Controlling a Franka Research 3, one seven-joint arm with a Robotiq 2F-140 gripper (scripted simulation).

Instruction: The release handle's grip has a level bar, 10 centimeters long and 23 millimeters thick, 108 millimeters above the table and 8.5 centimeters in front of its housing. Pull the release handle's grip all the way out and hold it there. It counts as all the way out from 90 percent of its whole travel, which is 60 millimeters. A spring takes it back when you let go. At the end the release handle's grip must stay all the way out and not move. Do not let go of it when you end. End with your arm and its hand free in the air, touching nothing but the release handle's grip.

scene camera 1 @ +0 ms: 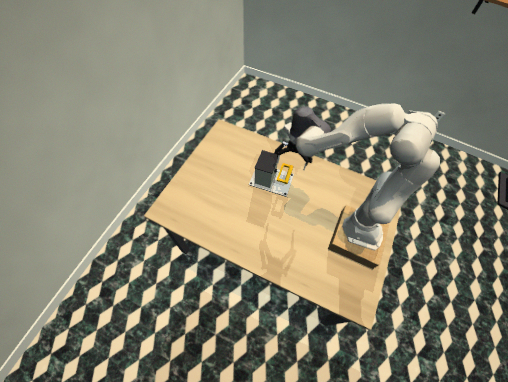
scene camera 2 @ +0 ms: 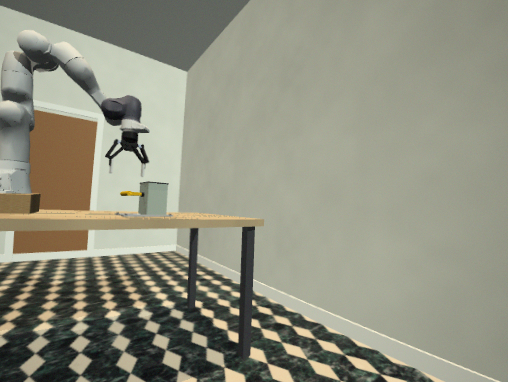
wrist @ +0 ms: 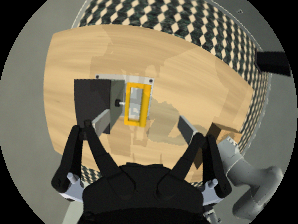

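A plate (wrist: 128,78) is visible, as is my gripper (wrist: 144,118).
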